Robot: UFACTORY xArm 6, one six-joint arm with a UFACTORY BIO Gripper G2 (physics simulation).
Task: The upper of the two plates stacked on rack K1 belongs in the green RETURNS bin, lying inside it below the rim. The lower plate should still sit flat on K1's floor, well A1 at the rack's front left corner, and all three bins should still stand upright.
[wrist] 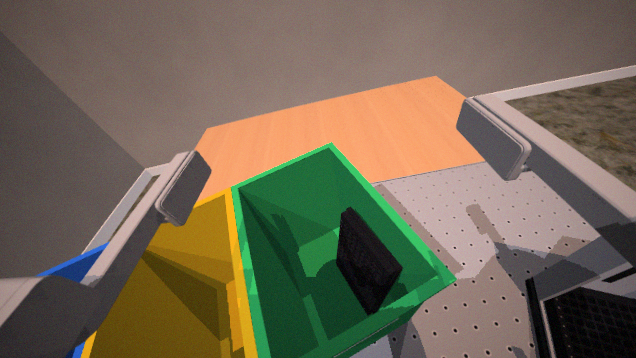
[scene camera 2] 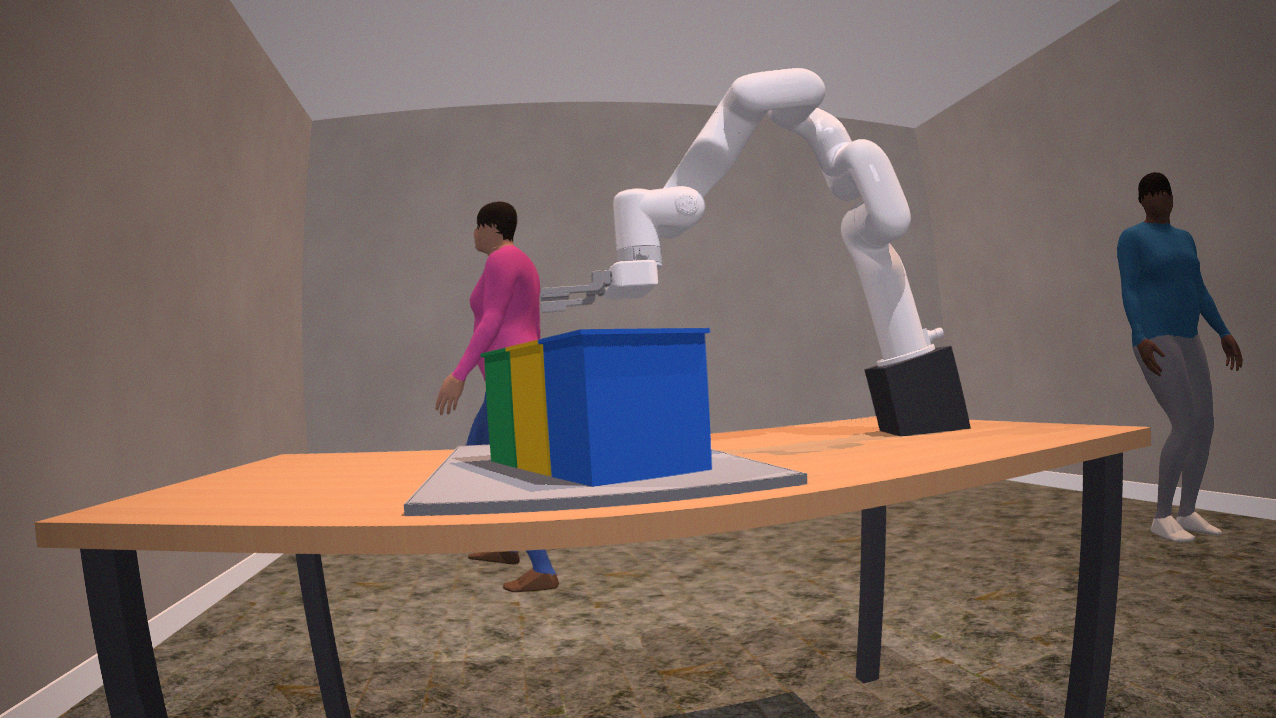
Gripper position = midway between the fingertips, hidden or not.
In view: the gripper (scene camera 2: 541, 301), a green returns bin (scene camera 2: 498, 382), a yellow bin (scene camera 2: 527, 359), a blue bin (scene camera 2: 623, 405) and a black plate (wrist: 370, 270).
The green returns bin also shows in the wrist view (wrist: 288, 218). The yellow bin is seen too in the wrist view (wrist: 188, 287). The gripper also shows in the wrist view (wrist: 321, 137).
